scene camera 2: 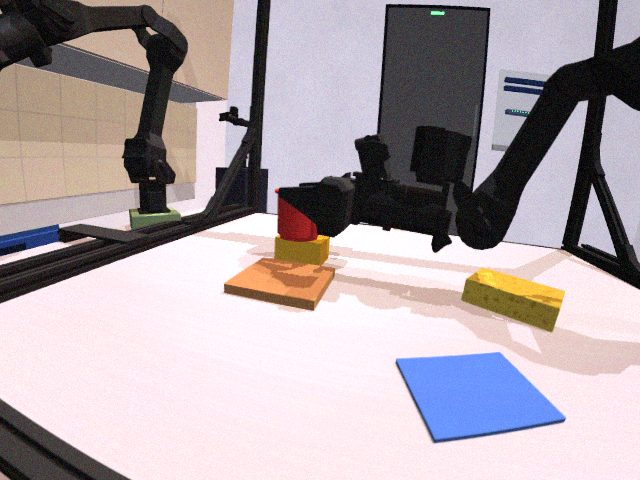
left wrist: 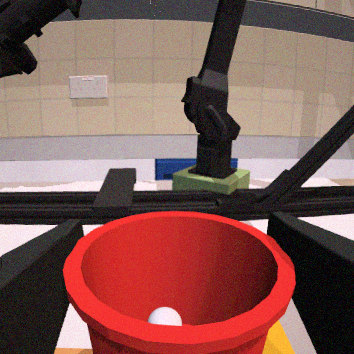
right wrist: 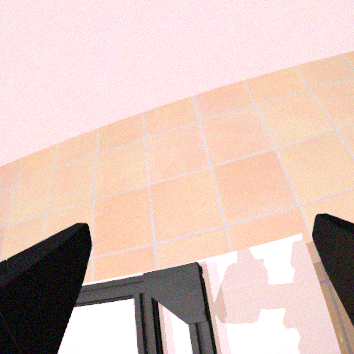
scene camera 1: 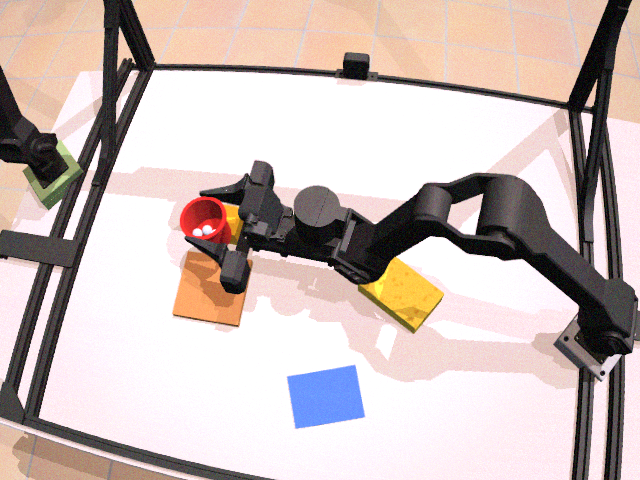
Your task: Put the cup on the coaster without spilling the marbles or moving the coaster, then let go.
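A red cup is upright and raised off the table, over or close above a small yellow block. White marbles lie inside it; two show in scene camera 1 and one in the left wrist view. My left gripper is shut on the cup, a finger on each side. The orange square coaster lies flat on the table, below the cup in scene camera 1's picture and partly hidden by a left finger. My right gripper is open and empty, away from the cup.
The yellow block stands beside the coaster's far edge, partly hidden. A yellow sponge lies to the right, under the left arm in scene camera 1. A thin blue square lies toward the front.
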